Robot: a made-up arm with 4 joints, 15 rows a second.
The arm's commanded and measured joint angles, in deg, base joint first. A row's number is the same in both.
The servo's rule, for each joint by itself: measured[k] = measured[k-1] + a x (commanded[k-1-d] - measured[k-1]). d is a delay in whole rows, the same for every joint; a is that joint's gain. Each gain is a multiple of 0.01, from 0.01 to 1. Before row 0 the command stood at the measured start. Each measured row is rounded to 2 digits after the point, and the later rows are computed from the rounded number. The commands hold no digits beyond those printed.
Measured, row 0: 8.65, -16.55, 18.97, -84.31
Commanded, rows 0 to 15: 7.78, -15.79, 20.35, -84.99; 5.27, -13.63, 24.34, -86.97; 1.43, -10.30, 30.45, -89.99; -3.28, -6.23, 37.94, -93.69; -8.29, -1.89, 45.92, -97.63; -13.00, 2.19, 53.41, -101.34; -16.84, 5.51, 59.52, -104.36; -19.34, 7.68, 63.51, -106.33; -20.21, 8.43, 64.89, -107.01; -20.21, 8.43, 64.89, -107.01; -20.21, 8.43, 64.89, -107.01; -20.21, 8.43, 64.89, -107.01; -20.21, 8.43, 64.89, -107.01; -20.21, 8.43, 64.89, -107.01; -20.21, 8.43, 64.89, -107.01; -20.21, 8.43, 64.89, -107.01
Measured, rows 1 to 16: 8.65, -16.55, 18.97, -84.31; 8.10, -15.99, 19.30, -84.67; 6.32, -14.24, 20.51, -85.89; 3.24, -11.32, 22.90, -88.06; -0.87, -7.55, 26.51, -91.04; -5.54, -3.36, 31.17, -94.53; -10.24, 0.75, 36.51, -98.14; -14.40, 4.27, 42.03, -101.44; -17.51, 6.79, 47.19, -104.03; -19.21, 8.00, 51.44, -105.61; -19.84, 8.32, 54.67, -106.35; -20.07, 8.40, 57.12, -106.70; -20.16, 8.42, 58.98, -106.86; -20.19, 8.43, 60.40, -106.94; -20.20, 8.43, 61.48, -106.98; -20.21, 8.43, 62.30, -107.00
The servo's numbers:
d 1
a 0.63 0.74 0.24 0.53

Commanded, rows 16 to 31: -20.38, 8.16, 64.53, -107.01; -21.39, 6.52, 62.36, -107.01; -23.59, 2.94, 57.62, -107.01; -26.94, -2.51, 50.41, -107.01; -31.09, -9.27, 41.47, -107.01; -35.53, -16.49, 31.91, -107.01; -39.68, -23.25, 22.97, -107.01; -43.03, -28.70, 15.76, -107.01; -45.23, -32.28, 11.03, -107.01; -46.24, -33.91, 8.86, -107.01; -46.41, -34.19, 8.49, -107.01; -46.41, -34.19, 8.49, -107.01; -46.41, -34.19, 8.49, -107.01; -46.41, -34.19, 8.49, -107.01; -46.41, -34.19, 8.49, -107.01; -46.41, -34.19, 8.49, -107.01
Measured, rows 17 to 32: -20.21, 8.43, 62.92, -107.01; -20.32, 8.23, 63.31, -107.01; -20.99, 6.96, 63.08, -107.01; -22.63, 3.99, 61.77, -107.01; -25.35, -0.82, 59.04, -107.01; -28.97, -7.07, 54.82, -107.01; -33.10, -14.04, 49.32, -107.01; -37.25, -20.86, 43.00, -107.01; -40.89, -26.66, 36.46, -107.01; -43.62, -30.82, 30.36, -107.01; -45.27, -33.11, 25.20, -107.01; -45.99, -33.91, 21.19, -107.01; -46.25, -34.12, 18.14, -107.01; -46.35, -34.17, 15.82, -107.01; -46.39, -34.18, 14.06, -107.01; -46.40, -34.19, 12.72, -107.01
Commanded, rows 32 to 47: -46.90, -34.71, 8.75, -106.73; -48.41, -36.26, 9.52, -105.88; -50.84, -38.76, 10.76, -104.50; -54.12, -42.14, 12.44, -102.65; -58.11, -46.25, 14.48, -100.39; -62.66, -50.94, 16.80, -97.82; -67.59, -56.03, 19.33, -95.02; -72.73, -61.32, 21.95, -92.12; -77.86, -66.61, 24.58, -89.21; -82.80, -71.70, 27.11, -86.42; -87.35, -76.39, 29.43, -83.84; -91.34, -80.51, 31.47, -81.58; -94.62, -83.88, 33.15, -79.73; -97.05, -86.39, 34.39, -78.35; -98.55, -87.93, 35.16, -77.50; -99.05, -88.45, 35.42, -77.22
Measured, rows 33 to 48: -46.41, -34.19, 11.70, -107.01; -46.72, -34.57, 10.99, -106.86; -47.78, -35.82, 10.64, -106.34; -49.71, -38.00, 10.67, -105.36; -52.49, -41.06, 11.09, -103.92; -56.03, -44.90, 11.90, -102.05; -60.21, -49.37, 13.08, -99.81; -64.86, -54.30, 14.58, -97.27; -69.82, -59.49, 16.35, -94.54; -74.89, -64.76, 18.33, -91.72; -79.87, -69.90, 20.44, -88.91; -84.58, -74.70, 22.60, -86.22; -88.84, -79.00, 24.73, -83.76; -92.48, -82.61, 26.75, -81.62; -95.36, -85.41, 28.58, -79.89; -97.37, -87.27, 30.16, -78.62
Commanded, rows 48 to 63: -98.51, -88.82, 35.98, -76.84; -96.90, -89.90, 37.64, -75.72; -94.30, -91.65, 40.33, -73.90; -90.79, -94.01, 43.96, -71.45; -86.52, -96.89, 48.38, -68.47; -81.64, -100.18, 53.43, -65.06; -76.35, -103.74, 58.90, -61.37; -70.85, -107.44, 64.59, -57.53; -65.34, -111.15, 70.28, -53.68; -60.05, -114.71, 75.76, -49.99; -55.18, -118.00, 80.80, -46.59; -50.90, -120.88, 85.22, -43.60; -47.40, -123.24, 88.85, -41.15; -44.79, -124.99, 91.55, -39.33; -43.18, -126.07, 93.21, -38.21; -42.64, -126.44, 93.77, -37.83
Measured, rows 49 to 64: -98.43, -88.14, 31.42, -77.88; -98.48, -88.64, 32.51, -77.33; -97.48, -89.57, 33.74, -76.48; -95.48, -91.11, 35.32, -75.11; -92.53, -93.26, 37.39, -73.17; -88.74, -95.95, 40.03, -70.68; -84.27, -99.08, 43.25, -67.70; -79.28, -102.53, 47.01, -64.35; -73.97, -106.16, 51.23, -60.74; -68.53, -109.85, 55.80, -57.00; -63.19, -113.45, 60.59, -53.28; -58.14, -116.82, 65.44, -49.73; -53.58, -119.82, 70.19, -46.48; -49.69, -122.35, 74.67, -43.66; -46.60, -124.30, 78.72, -41.37; -44.45, -125.61, 82.20, -39.70
